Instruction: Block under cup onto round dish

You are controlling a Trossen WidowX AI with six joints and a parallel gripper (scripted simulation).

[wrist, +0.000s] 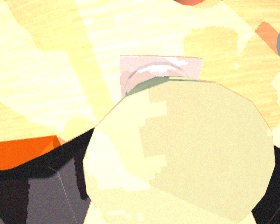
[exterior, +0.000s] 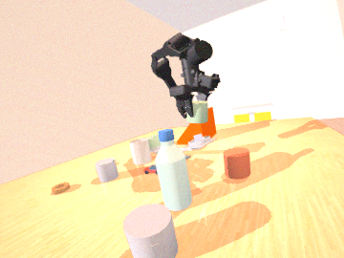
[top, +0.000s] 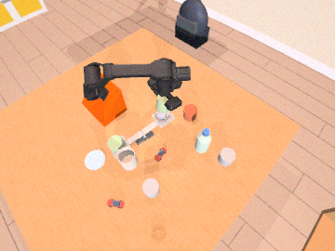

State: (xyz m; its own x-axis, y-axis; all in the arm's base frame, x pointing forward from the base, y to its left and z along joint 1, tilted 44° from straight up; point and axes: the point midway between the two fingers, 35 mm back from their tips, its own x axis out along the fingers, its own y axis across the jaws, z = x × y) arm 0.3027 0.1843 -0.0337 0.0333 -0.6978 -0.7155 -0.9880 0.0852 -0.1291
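Now: gripper tip 2 cm to the right of the pale green cup and 1 cm below it. Also, from my gripper tip: red cylinder (13 cm below, 12 cm to the left, 5 cm ahead); then balance beam (13 cm to the right, 13 cm below, 2 cm behind); then pale block (8 cm below, 1 cm to the right).
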